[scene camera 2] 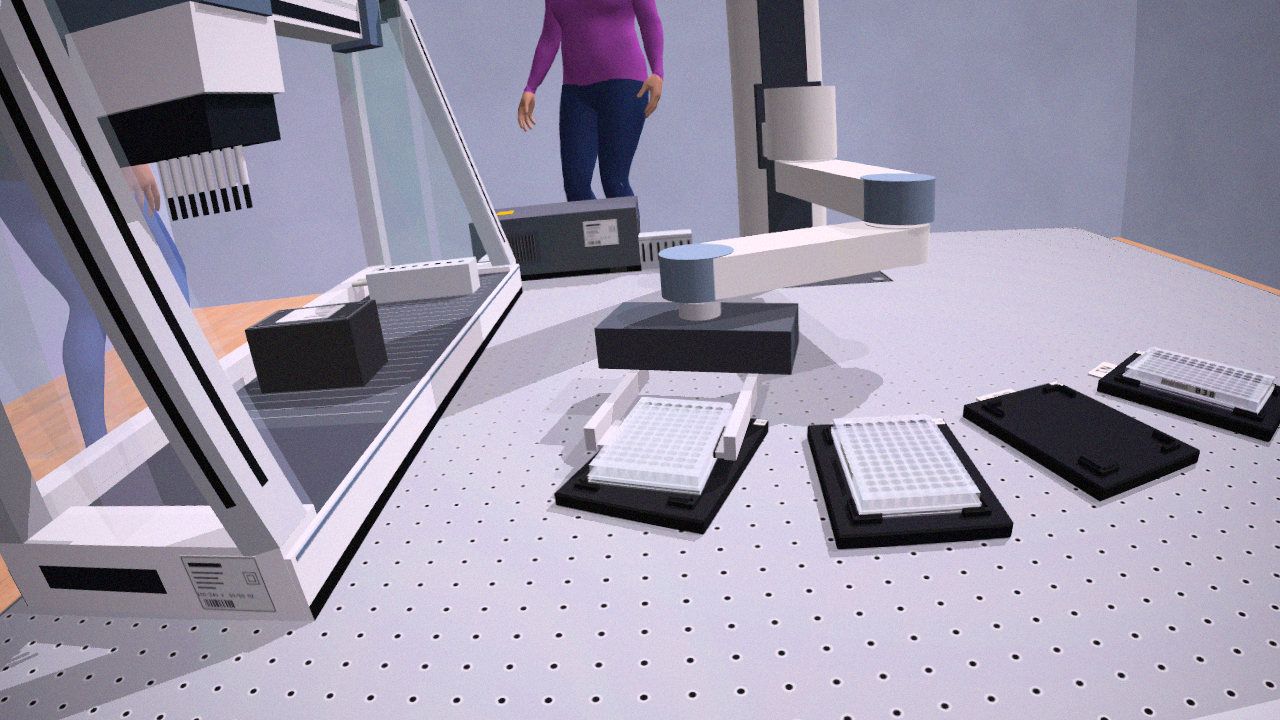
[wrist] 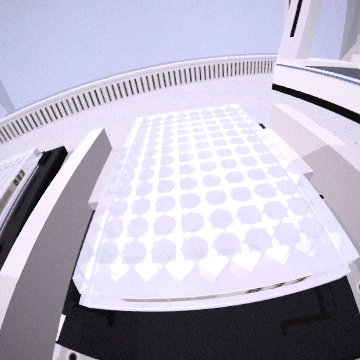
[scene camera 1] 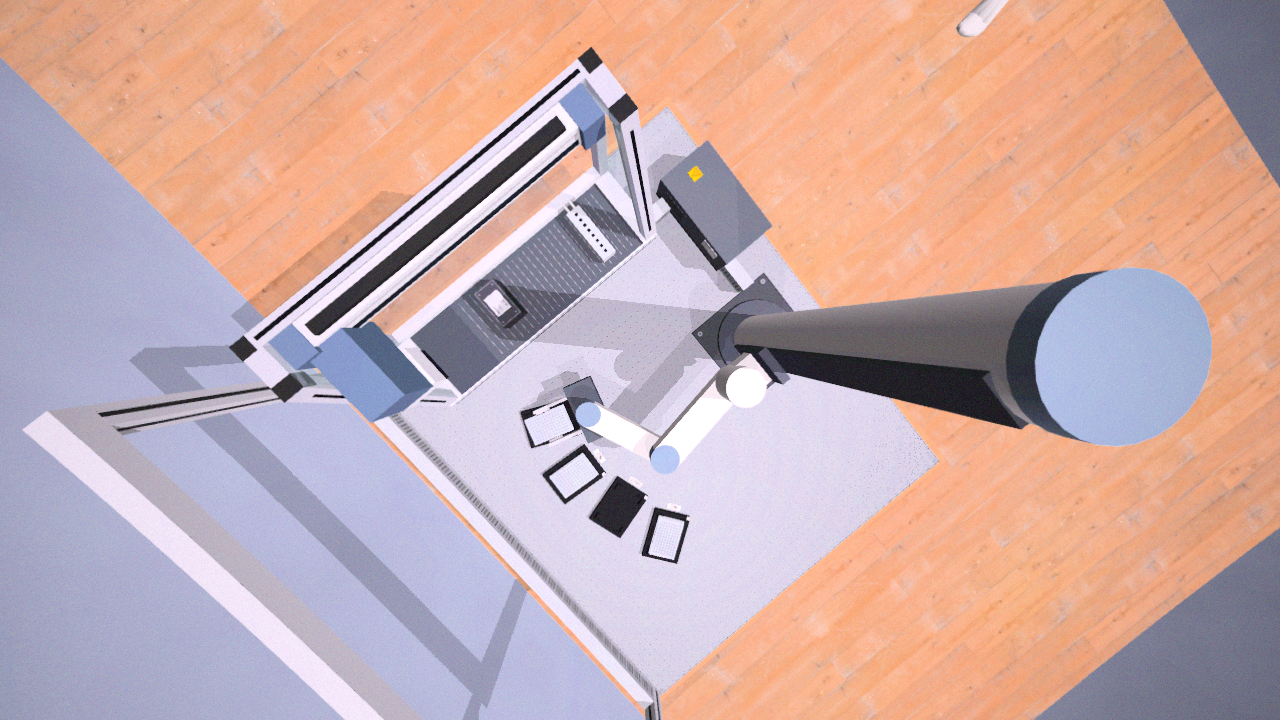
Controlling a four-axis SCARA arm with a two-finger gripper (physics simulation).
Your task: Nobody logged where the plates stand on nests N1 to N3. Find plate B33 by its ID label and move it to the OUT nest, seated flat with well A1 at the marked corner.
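Frame: origin at the arm's base, x ahead, y left, z up, level; metres.
Seen in the pictures: gripper, fingertip midpoint: (scene camera 2: 658, 444) (wrist: 190, 127) (scene camera 1: 541, 428).
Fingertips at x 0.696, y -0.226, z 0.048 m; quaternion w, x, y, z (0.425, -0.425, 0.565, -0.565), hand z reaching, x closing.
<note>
A point is followed by its place in that frame.
My gripper (scene camera 1: 551, 421) {x 0.696, y -0.226, z 0.048 m} (scene camera 2: 660, 443) {x 0.696, y -0.226, z 0.048 m} (wrist: 190, 127) {x 0.696, y -0.226, z 0.048 m} is shut on the long sides of a clear well plate (scene camera 2: 664, 429) {x 0.666, y -0.220, z 0.045 m} (wrist: 190, 200) {x 0.649, y -0.206, z 0.042 m}, over a black nest (scene camera 2: 635, 512) {x 0.749, y -0.244, z 0.022 m} (wrist: 200, 332) {x 0.609, y -0.192, z 0.025 m} beside the white machine. The plate sits slightly askew between the fingers and looks a little raised at its arm-side end; its label is too oblique to read. The neighbouring plate (scene camera 1: 574, 474) {x 0.722, y -0.046, z 0.028 m} (scene camera 2: 904, 461) {x 0.737, y -0.046, z 0.039 m} (wrist: 10, 175) {x 0.736, y -0.082, z 0.040 m} reads B83 in the wrist view. A bare black nest (scene camera 1: 617, 506) {x 0.688, y 0.125, z 0.025 m} (scene camera 2: 1083, 438) {x 0.709, y 0.125, z 0.025 m} follows. The far-right plate (scene camera 1: 665, 535) {x 0.630, y 0.296, z 0.039 m} (scene camera 2: 1199, 371) {x 0.634, y 0.306, z 0.039 m} seems to read B38. Nest tags and corner marks are unreadable.
The white-framed machine (scene camera 2: 425, 394) {x 0.569, y -0.450, z 0.051 m} stands beside the held plate's nest, with a black box (scene camera 2: 317, 344) {x 0.565, y -0.555, z 0.110 m} and a white rack (scene camera 2: 423, 279) {x 0.227, y -0.556, z 0.090 m} on its deck. A dark grey box (scene camera 1: 716, 205) {x -0.113, y -0.397, z 0.128 m} (scene camera 2: 568, 237) {x -0.035, y -0.373, z 0.085 m} stands near the arm's column (scene camera 1: 895, 326) {x 0.032, y -0.068, z 0.710 m}. A person (scene camera 2: 601, 89) stands behind the table.
</note>
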